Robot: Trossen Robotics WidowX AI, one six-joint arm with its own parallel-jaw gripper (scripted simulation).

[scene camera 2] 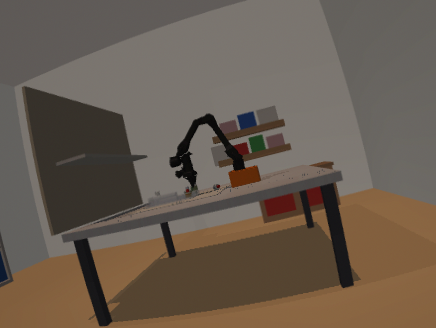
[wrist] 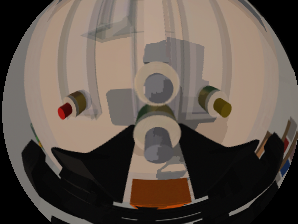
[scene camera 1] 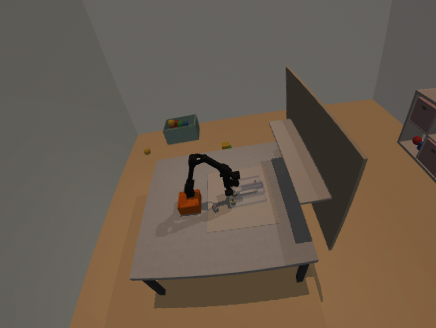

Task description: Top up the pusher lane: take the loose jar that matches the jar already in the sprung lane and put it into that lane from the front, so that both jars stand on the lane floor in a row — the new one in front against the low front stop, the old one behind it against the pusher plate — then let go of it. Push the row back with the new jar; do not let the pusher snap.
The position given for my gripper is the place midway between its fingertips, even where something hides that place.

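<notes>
Jar (wrist: 156, 131). My gripper (wrist: 156, 128).
</notes>
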